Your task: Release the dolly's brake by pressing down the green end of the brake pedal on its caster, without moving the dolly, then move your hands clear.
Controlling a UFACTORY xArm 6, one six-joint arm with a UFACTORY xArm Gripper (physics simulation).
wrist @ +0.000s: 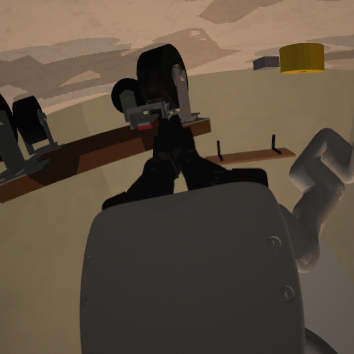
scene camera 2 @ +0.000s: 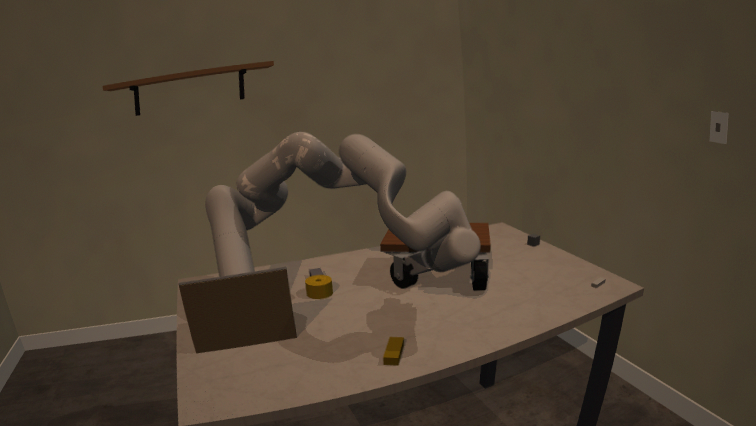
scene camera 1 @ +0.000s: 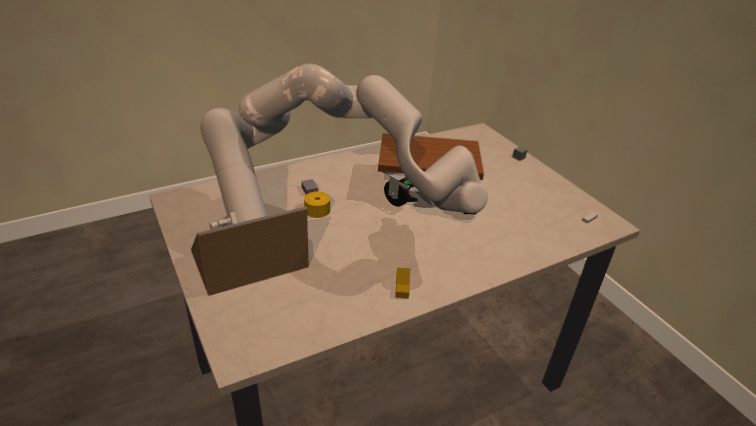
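The dolly's wooden deck (scene camera 1: 394, 153) (scene camera 2: 478, 232) (wrist: 115, 150) stands on black-wheeled casters at the back right of the table. The near-left caster's wheel (scene camera 1: 392, 193) (scene camera 2: 403, 275) (wrist: 160, 72) shows beside the arm. The green pedal end (scene camera 1: 406, 183) shows small beside this caster in scene camera 1; it cannot be made out in the wrist view. The red end (wrist: 146, 126) shows in the wrist view, left of the fingertips. My gripper (wrist: 173, 128) is shut and empty, its tips at the caster's bracket; contact cannot be told. In the scene views the wrist largely hides it.
A yellow cylinder (scene camera 1: 317, 206) (scene camera 2: 319, 288) (wrist: 302, 57) and grey block (scene camera 1: 309, 185) (wrist: 266, 63) stand left of the dolly. A yellow block (scene camera 1: 403, 283) (scene camera 2: 393, 350) lies near the front edge. A brown panel (scene camera 1: 253, 251) (scene camera 2: 238, 312) stands before the arm's base. A dark cube (scene camera 1: 519, 153) is at right.
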